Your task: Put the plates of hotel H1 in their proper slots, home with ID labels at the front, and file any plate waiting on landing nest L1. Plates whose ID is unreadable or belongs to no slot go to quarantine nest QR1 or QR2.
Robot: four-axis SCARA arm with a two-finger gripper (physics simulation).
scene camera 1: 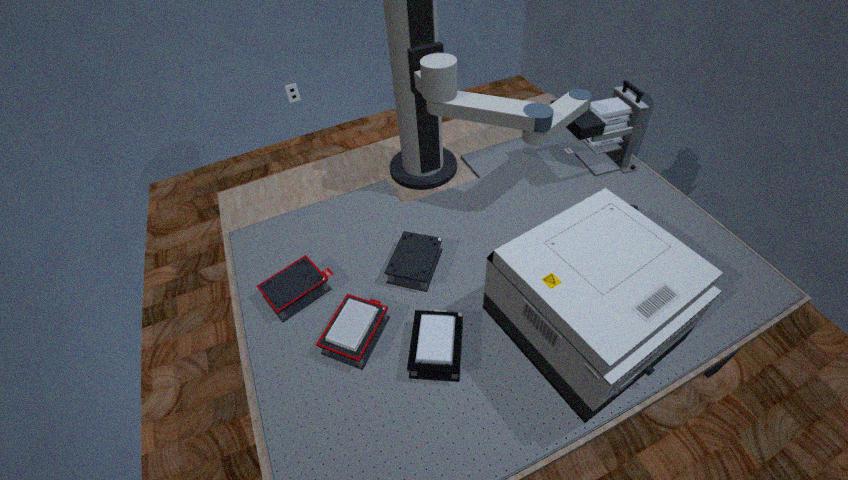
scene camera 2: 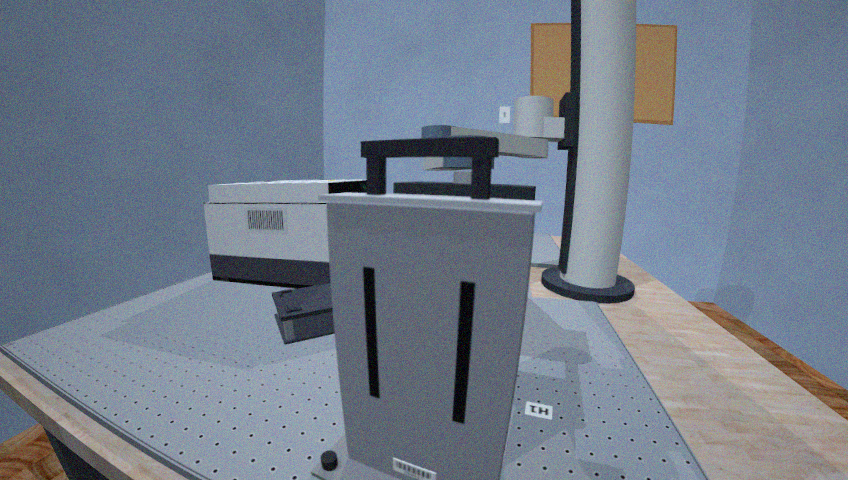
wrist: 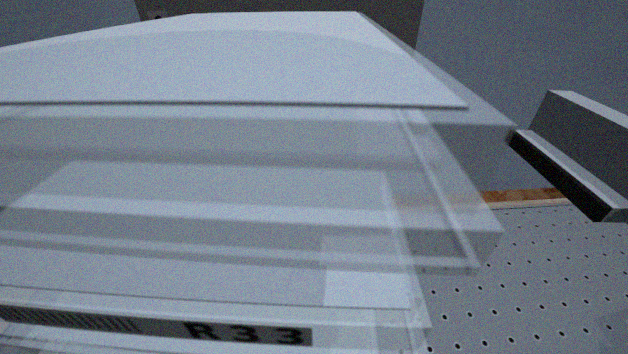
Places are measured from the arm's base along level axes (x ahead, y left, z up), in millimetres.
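Where they show: gripper, fingertip midpoint: point(scene camera 1: 616, 116) point(wrist: 327, 110); arm's base, origin of the base link: point(scene camera 1: 423, 168) point(scene camera 2: 586, 285).
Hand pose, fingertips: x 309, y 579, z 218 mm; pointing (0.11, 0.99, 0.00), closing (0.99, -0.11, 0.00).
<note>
Each offset is from my fingertips to the top centre of the thing. "spot": to the spot under its first point.
Hotel H1 point(scene camera 1: 638, 133) point(scene camera 2: 419, 249) is a grey upright rack at the table's far right; in scene camera 2 its back panel hides its plates. Several pale plates @(29 mm back, 12 mm right, 30 mm up) point(scene camera 1: 611, 107) are stacked in it. In the wrist view a clear-sided plate @(spot: 18 mm back, 64 mm right, 31 mm up) point(wrist: 230, 70) is large and close, and a lower label @(spot: 20 mm back, 77 mm right, 2 mm down) point(wrist: 245, 334) reads "R33" beside a barcode. My gripper point(scene camera 1: 587, 126) is open and empty, in front of the hotel; the wrist view shows one finger, right of the plates. One white plate @(265 mm ahead, 1023 mm right, 141 mm down) point(scene camera 1: 352, 324) lies on a red-rimmed nest, another plate @(393 mm ahead, 852 mm right, 141 mm down) point(scene camera 1: 436, 337) on a black nest.
A second red-rimmed nest @(59 mm ahead, 1138 mm right, 150 mm down) point(scene camera 1: 292, 284) and a dark nest point(scene camera 1: 414, 257) point(scene camera 2: 306, 309) hold no plate. Nest names are unreadable. A large white instrument @(495 mm ahead, 482 mm right, 47 mm up) point(scene camera 1: 606, 255) point(scene camera 2: 267, 228) stands at the right in scene camera 1. The arm's column point(scene camera 1: 396, 89) point(scene camera 2: 606, 148) stands at the table's back edge.
</note>
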